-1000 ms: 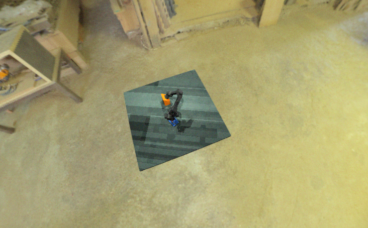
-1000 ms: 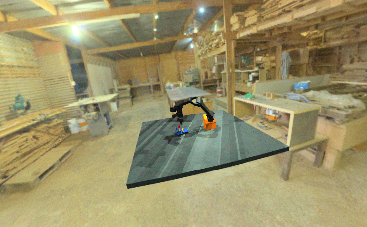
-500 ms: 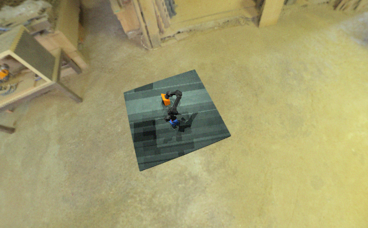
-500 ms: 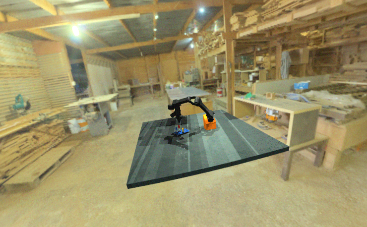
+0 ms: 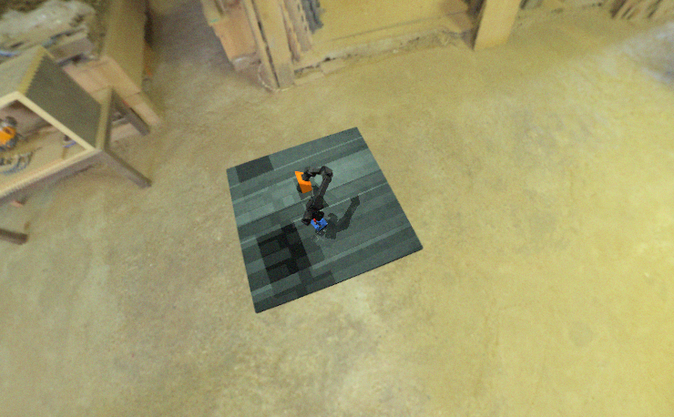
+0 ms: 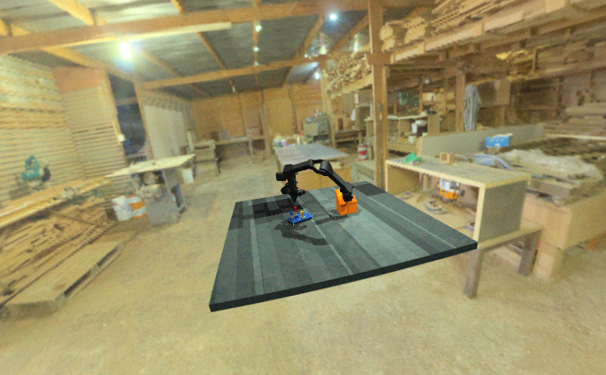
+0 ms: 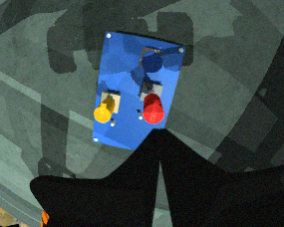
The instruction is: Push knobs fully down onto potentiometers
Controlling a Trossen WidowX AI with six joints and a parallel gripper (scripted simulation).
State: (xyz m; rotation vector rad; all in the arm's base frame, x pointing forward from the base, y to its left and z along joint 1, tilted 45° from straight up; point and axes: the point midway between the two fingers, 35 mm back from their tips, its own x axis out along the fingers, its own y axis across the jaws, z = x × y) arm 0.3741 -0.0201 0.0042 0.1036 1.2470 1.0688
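The red knob is 50 mm below my gripper tip. Also, from my gripper tip: yellow knob 70 mm below, 40 mm to the left, 40 mm behind.
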